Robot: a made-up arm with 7 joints. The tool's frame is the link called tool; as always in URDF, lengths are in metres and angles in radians.
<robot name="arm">
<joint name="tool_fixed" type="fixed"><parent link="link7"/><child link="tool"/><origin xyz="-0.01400 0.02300 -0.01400" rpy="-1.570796 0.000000 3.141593"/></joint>
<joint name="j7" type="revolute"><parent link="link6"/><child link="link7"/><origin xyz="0.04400 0.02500 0.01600"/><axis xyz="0 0 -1"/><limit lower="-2.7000" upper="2.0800"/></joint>
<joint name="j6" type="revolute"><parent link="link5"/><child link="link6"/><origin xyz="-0.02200 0.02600 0.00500"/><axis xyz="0 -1 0"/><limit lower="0.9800" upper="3.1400"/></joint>
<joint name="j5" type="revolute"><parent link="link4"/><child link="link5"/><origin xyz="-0.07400 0.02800 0.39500"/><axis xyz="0 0 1"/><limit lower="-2.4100" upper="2.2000"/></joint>
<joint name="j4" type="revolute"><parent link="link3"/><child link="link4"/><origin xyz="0.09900 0.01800 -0.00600"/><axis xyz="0 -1 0"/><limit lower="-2.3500" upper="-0.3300"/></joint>
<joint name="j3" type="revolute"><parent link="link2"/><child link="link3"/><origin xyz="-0.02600 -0.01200 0.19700"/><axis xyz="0 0 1"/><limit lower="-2.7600" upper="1.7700"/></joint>
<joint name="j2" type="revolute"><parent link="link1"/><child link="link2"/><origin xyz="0.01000 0.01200 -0.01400"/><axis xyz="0 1 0"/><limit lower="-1.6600" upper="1.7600"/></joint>
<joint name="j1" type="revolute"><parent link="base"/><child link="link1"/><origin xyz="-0.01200 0.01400 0.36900"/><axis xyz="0 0 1"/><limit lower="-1.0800" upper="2.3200"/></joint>
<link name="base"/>
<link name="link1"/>
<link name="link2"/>
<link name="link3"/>
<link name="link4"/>
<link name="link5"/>
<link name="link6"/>
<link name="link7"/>
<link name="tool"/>
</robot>
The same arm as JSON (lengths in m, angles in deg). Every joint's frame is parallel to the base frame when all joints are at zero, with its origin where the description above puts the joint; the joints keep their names.
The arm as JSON. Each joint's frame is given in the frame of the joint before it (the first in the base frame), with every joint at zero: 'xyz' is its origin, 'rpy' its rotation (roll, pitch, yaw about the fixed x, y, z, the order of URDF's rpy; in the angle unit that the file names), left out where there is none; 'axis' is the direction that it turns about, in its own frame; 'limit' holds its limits. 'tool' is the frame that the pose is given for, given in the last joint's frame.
{"units": {"length": "m", "angle": "deg"}, "joints": [{"name": "j1", "type": "revolute", "origin": {"xyz": [-0.012, 0.014, 0.369]}, "axis": "+z", "limit": {"lower": -61.88, "upper": 132.93}}, {"name": "j2", "type": "revolute", "origin": {"xyz": [0.01, 0.012, -0.014]}, "axis": "+y", "limit": {"lower": -95.11, "upper": 100.84}}, {"name": "j3", "type": "revolute", "origin": {"xyz": [-0.026, -0.012, 0.197]}, "axis": "+z", "limit": {"lower": -158.14, "upper": 101.41}}, {"name": "j4", "type": "revolute", "origin": {"xyz": [0.099, 0.018, -0.006]}, "axis": "-y", "limit": {"lower": -134.65, "upper": -18.91}}, {"name": "j5", "type": "revolute", "origin": {"xyz": [-0.074, 0.028, 0.395]}, "axis": "+z", "limit": {"lower": -138.08, "upper": 126.05}}, {"name": "j6", "type": "revolute", "origin": {"xyz": [-0.022, 0.026, 0.005]}, "axis": "-y", "limit": {"lower": 56.15, "upper": 179.91}}, {"name": "j7", "type": "revolute", "origin": {"xyz": [0.044, 0.025, 0.016]}, "axis": "-z", "limit": {"lower": -154.7, "upper": 119.18}}], "tool": {"origin": {"xyz": [-0.014, 0.023, -0.014], "rpy": [-90.0, 0.0, -180.0]}}}
